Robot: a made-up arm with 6 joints.
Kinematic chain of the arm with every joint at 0, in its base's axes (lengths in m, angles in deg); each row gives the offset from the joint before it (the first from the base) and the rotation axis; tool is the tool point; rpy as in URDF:
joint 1: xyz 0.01 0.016 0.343 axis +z
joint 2: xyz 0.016 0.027 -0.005 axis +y
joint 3: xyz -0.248 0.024 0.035 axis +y
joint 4: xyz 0.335 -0.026 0.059 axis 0.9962 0 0.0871
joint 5: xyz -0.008 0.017 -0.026 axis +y
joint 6: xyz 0.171 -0.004 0.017 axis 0.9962 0 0.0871
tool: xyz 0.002 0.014 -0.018 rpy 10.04 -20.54 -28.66
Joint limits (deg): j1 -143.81..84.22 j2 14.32..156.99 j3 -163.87..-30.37 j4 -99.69..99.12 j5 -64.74..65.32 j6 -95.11..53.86
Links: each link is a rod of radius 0.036 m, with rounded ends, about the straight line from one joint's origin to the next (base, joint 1, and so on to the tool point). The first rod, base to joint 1, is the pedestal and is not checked.
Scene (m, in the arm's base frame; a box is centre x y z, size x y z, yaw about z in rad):
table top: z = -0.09
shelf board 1: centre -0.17 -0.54 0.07 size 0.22 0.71 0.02 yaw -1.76
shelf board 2: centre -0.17 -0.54 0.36 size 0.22 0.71 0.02 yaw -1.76
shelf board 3: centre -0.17 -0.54 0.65 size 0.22 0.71 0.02 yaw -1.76
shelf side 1: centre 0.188 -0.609 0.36 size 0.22 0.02 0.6 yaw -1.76
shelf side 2: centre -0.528 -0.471 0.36 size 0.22 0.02 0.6 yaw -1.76
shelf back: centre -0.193 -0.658 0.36 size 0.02 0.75 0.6 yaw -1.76
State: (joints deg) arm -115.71 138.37 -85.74 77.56 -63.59 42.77
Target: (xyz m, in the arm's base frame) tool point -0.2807 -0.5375 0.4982
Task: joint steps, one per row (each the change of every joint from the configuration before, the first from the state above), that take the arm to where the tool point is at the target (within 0.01 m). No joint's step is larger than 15 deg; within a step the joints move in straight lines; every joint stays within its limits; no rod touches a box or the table.
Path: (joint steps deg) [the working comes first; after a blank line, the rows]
Joints at the target: -110.56 125.17 -103.80 71.91 -57.98 42.23
Straight joint move there: touches shelf board 2.

1: -1.17 -7.27 10.64 4.30 -0.38 1.06
2: -1.16 -7.27 10.65 4.30 -0.39 1.07
3: -1.17 -7.27 10.64 4.30 -0.38 1.06
4: 2.40 -13.07 0.82 0.86 0.00 0.80
5: 2.40 -13.07 0.82 0.86 0.00 0.81
6: 2.39 -13.07 0.83 0.86 0.00 0.80
7: 0.37 11.95 -13.12 -5.28 1.69 -1.53
8: 0.36 11.96 -13.11 -5.28 1.69 -1.54
9: 0.37 11.95 -13.11 -5.28 1.69 -1.53
10: 0.36 11.96 -13.12 -5.29 1.69 -1.54

